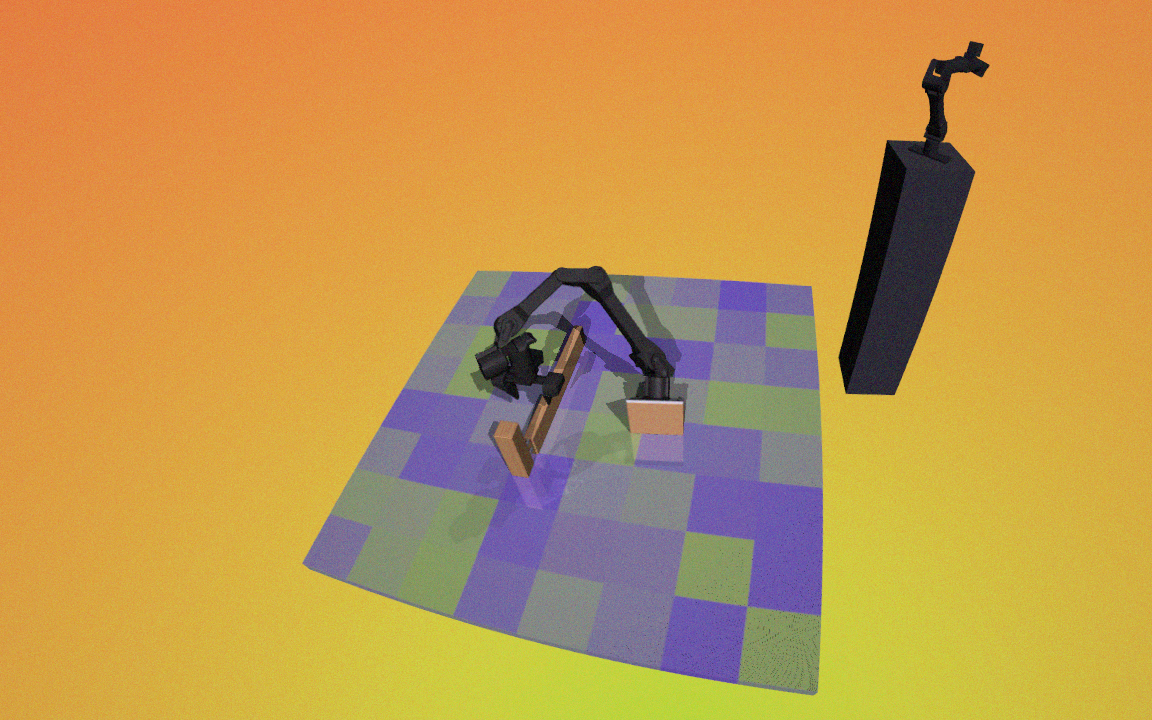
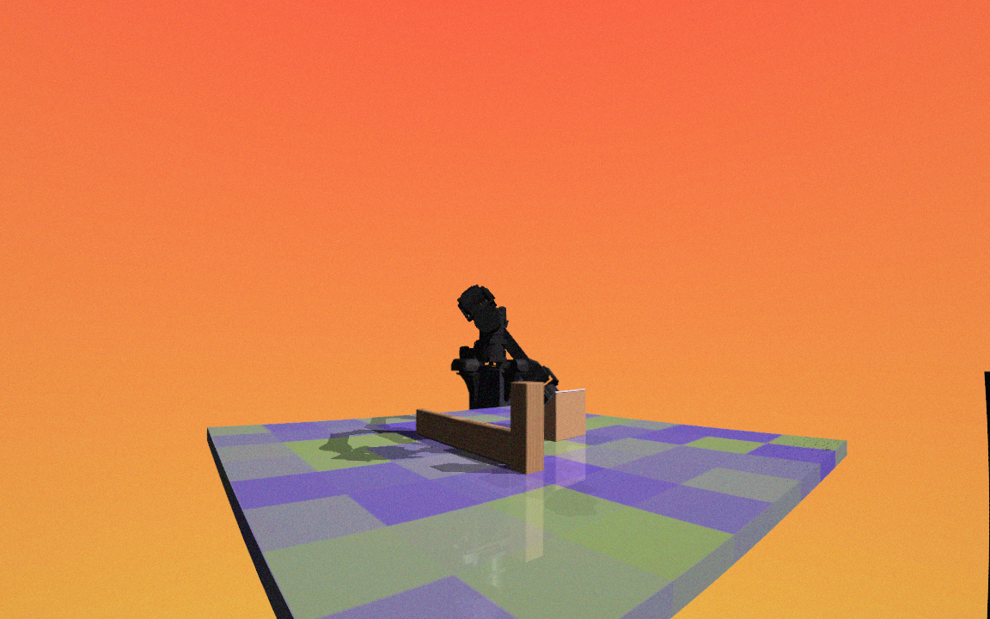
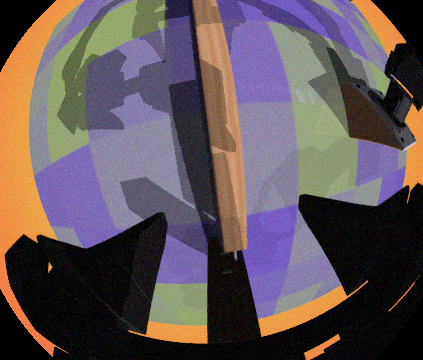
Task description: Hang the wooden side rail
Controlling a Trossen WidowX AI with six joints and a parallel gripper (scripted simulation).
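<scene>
Now: the wooden headboard post 20 mm ahead of my gripper tip, 130 mm to the left of it and 40 mm below it.
</scene>
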